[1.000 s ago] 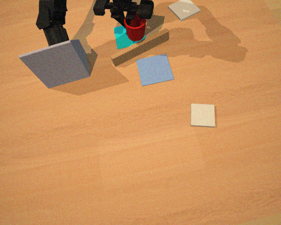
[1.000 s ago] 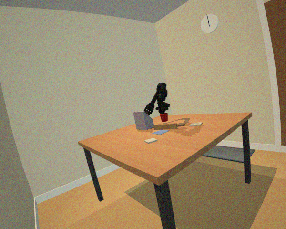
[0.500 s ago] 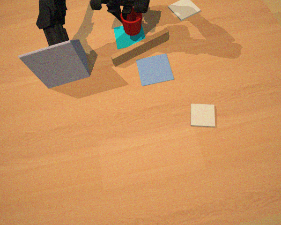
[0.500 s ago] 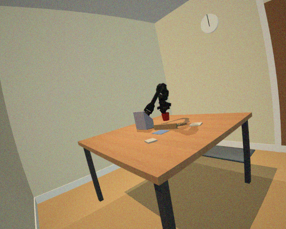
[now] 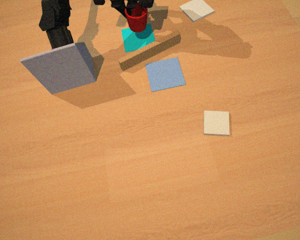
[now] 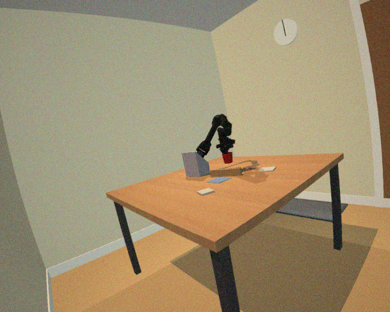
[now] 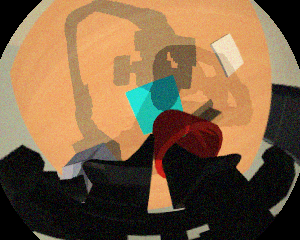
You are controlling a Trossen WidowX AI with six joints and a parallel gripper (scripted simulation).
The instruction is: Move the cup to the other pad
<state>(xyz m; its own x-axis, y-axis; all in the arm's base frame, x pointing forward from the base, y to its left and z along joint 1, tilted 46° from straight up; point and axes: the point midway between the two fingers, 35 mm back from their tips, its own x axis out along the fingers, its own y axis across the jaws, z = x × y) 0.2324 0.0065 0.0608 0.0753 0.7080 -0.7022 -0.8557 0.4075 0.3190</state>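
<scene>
Right now my gripper tip is 4 cm short of the orange marble, 2 cm above it and 1 cm to the left of it. From my gripper tip the other things lie so: low wooden bar 10 cm below, 9 cm to the right, 4 cm ahead; then red cup 3 cm ahead, 2 cm to the right; then cyan pad 12 cm below, 2 cm ahead, 1 cm to the left.
</scene>
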